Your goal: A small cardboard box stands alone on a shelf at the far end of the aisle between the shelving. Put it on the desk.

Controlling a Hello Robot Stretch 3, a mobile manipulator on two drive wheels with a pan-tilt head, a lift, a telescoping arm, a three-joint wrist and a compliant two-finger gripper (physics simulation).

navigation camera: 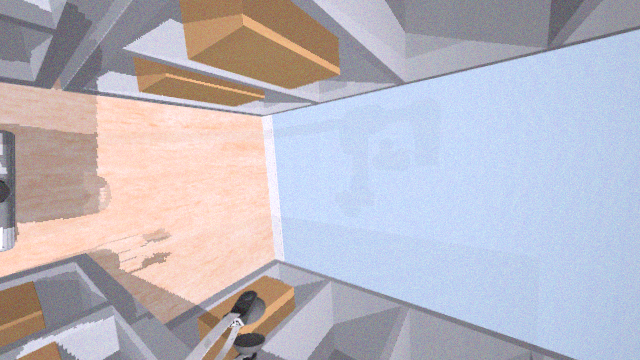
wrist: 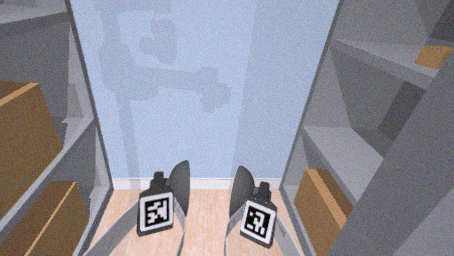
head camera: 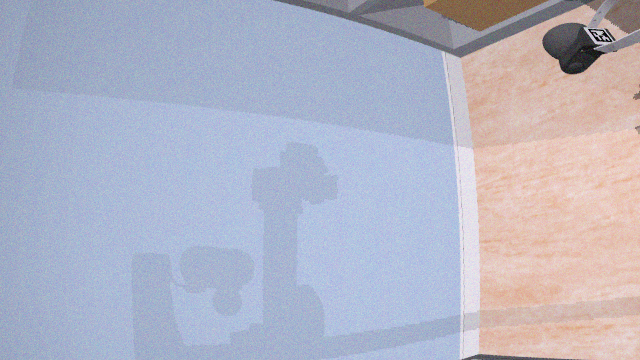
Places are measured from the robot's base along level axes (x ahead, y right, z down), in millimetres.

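Pixels of known places: gripper, between the fingertips: [navigation camera: 256, 316] [head camera: 550, 24].
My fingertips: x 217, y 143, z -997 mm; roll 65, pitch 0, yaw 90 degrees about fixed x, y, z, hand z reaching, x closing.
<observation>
Behind a point stands the place of what it marks.
A small cardboard box [wrist: 433, 57] shows partly at the upper right of the wrist view, on an upper shelf of the right-hand shelving; I cannot tell whether it stands alone. My gripper [head camera: 570, 54] {x 217, y 143, z -997 mm} [navigation camera: 251, 325] {x 217, y 143, z -997 mm} [wrist: 212, 181] {x 217, y 143, z -997 mm} is open and empty, in the aisle between the shelving. The small box is to the right of the fingers and apart from them. The desk does not show in these views.
Grey shelving [navigation camera: 358, 41] {x 546, y -407, z -988 mm} [wrist: 102, 150] lines both sides of the aisle. Larger cardboard boxes [navigation camera: 260, 50] {x 435, y -411, z -736 mm} [wrist: 25, 135] stand on its shelves, with another box [wrist: 325, 210] low on the right. A blue wall [head camera: 225, 125] {x 1159, y 198, z -880 mm} [navigation camera: 450, 175] {x 1124, y -67, z -1159 mm} [wrist: 210, 130] closes the far end.
</observation>
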